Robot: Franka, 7 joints.
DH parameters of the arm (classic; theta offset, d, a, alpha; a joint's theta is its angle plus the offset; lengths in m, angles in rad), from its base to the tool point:
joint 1: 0 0.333 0 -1.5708
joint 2: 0 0 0 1.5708
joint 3: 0 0.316 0.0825 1.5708
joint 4: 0 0 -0.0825 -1.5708
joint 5: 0 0.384 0 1.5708
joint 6: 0 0 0.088 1.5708
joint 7: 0 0.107 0 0
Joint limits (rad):
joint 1: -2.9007..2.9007
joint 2: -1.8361..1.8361
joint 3: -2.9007..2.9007
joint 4: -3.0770..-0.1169
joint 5: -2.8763..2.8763
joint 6: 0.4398..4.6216
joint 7: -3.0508..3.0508
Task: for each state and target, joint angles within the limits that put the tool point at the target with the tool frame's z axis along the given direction. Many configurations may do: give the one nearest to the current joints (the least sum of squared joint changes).
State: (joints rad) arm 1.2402 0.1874 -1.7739 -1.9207 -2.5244 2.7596 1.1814
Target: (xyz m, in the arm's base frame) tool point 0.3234 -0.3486 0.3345 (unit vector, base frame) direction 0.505 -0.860 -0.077
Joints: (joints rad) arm 1.0945 0.2624 -1.9059 -2.4699 -2.8438 2.4385 1.1814
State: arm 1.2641 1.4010 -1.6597 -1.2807 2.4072 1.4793 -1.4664
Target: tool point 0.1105 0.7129 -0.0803 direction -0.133 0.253 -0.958
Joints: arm 1.9505 1.8361 -1.0606 -0.9019 1.7931 2.2541 -1.4664
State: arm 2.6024 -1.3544 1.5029 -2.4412 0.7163 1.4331 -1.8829
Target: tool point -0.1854 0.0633 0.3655 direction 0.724 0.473 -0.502
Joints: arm 2.0302 -1.6353 1.2363 -2.9515 0.2002 1.4549 -1.8829
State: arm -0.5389 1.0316 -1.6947 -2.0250 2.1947 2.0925 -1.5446
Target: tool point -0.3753 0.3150 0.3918 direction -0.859 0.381 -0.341
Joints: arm -1.4413 0.1715 -2.3542 -2.3372 2.4144 2.7290 -1.5446
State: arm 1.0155 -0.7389 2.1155 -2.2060 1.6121 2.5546 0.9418
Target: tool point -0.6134 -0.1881 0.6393 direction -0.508 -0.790 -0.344
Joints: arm 1.2044 -0.1729 2.1290 -1.6187 1.3669 2.3200 0.9418
